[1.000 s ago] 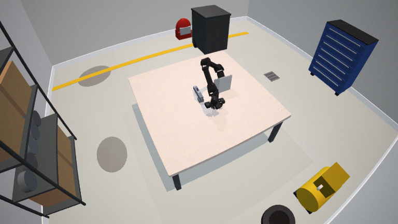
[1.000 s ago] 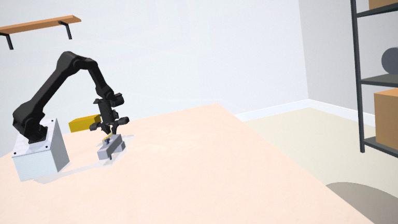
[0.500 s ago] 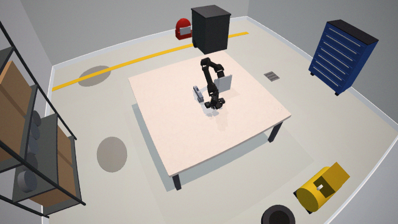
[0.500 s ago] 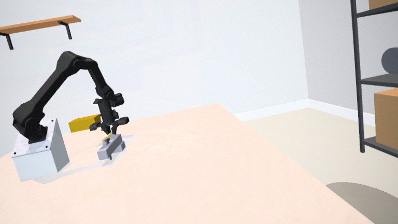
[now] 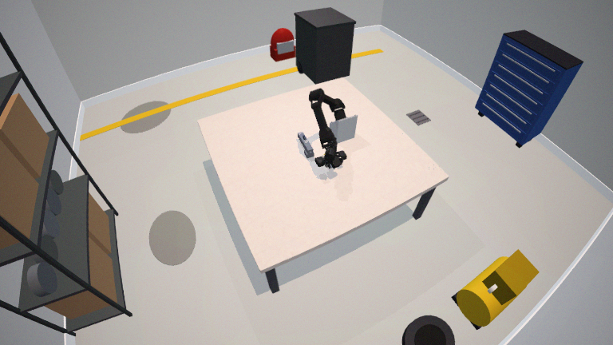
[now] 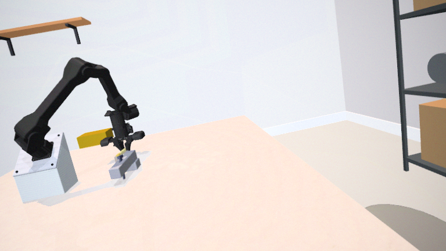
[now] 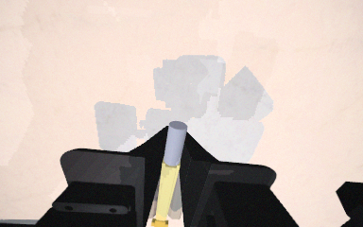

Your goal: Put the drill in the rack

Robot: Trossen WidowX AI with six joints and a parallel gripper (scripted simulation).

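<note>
Now: gripper tip 10 mm past the drill, 40 mm to the left of it and 40 mm below it. From my gripper tip the other things lie so: beige rack: 10 mm behind, 50 mm to the right, 10 mm above; then dark blue key: 50 mm ahead, 250 mm to the right, 40 mm above; then grey block: 50 mm ahead, 230 mm to the right, 30 mm above.
</note>
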